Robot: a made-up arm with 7 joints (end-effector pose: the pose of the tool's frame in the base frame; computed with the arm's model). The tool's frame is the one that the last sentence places.
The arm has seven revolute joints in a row. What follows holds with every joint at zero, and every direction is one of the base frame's.
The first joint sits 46 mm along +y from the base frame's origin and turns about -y.
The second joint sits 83 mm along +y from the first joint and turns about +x.
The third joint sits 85 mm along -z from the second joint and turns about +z.
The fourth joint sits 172 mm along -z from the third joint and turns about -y.
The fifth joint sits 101 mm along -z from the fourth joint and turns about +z.
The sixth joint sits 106 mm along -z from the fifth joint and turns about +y.
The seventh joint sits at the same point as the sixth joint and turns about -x.
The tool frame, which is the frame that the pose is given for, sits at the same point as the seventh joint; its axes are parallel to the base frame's.
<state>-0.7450 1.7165 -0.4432 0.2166 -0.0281 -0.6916 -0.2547</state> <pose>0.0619 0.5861 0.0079 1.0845 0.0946 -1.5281</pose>
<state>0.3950 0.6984 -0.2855 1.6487 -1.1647 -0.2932 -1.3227</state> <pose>0.2681 0.2394 -0.1286 -1.4637 2.3821 0.4157</pose>
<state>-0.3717 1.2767 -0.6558 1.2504 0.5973 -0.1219 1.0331</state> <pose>0.0695 0.4026 -0.2504 -0.6994 -0.1146 -0.8989</pose>
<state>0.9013 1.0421 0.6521 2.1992 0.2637 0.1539 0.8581</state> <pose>0.0673 0.2971 0.1165 1.2332 -2.3198 -1.2169</pose>
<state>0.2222 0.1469 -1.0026 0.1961 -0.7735 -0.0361 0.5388</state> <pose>0.1226 0.1627 -0.4440 -0.1401 0.2037 -1.7798</pose>
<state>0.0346 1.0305 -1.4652 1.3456 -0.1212 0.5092 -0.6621</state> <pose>0.0326 0.2858 -0.3271 0.7994 -0.5134 -1.5763</pose>
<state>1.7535 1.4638 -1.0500 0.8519 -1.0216 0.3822 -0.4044</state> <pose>0.1593 0.5056 0.1083 2.6671 -0.2271 -0.3659</pose>
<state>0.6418 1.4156 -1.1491 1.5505 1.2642 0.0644 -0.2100</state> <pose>0.2037 0.3579 -0.1311 0.2197 -1.0369 -0.1742</pose>
